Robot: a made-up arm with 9 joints. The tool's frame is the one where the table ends.
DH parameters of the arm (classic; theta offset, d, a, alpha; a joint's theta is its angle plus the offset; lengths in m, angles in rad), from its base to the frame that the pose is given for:
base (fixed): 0 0.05 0 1.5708
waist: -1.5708 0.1 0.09 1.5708
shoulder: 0 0.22 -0.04 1.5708
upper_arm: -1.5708 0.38 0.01 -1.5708
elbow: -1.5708 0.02 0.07 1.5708
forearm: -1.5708 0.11 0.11 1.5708
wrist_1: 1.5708 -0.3 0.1 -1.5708
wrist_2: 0 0.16 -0.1 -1.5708
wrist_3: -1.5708 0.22 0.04 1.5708
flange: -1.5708 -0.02 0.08 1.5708
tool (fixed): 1.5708 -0.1 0 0
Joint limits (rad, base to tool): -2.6..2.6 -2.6..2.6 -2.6..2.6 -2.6..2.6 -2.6..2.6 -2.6..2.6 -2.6..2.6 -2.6..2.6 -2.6..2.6
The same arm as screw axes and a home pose.
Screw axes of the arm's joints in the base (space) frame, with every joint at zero. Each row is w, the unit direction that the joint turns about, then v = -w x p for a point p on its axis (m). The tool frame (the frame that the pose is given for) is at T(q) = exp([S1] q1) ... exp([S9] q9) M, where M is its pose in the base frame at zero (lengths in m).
S1: w 0 -1 0 v 0.0500 0.0000 0.0000
S2: w -1 0 0 v 0.0000 0.0400 -0.1000
S3: w 0 1 0 v 0.0000 0.0000 -0.2200
S4: w 0 0 -1 v -0.2800 -0.2100 0.0000
S5: w -1 0 0 v 0.0000 0.0200 0.3500
S6: w 0 -1 0 v 0.0900 0.0000 0.3200
S7: w 0 0 -1 v -0.6500 -0.4200 0.0000
S8: w 0 1 0 v 0.0700 0.0000 -0.3200
S9: w 1 0 0 v 0.0000 -0.1100 -0.8700
M: xyz -0.3400 0.7900 -0.2100 (m) quaternion w x y z 1 0.000004 -0.000004 0
Joint limits (rad, base to tool): -2.6000..2.6000 -2.6000..2.6000 -2.6000..2.6000 -2.6000..2.6000 -2.6000..2.6000 -2.6000..2.6000 -2.6000..2.6000 -2.6000..2.6000 -2.6000..2.6000

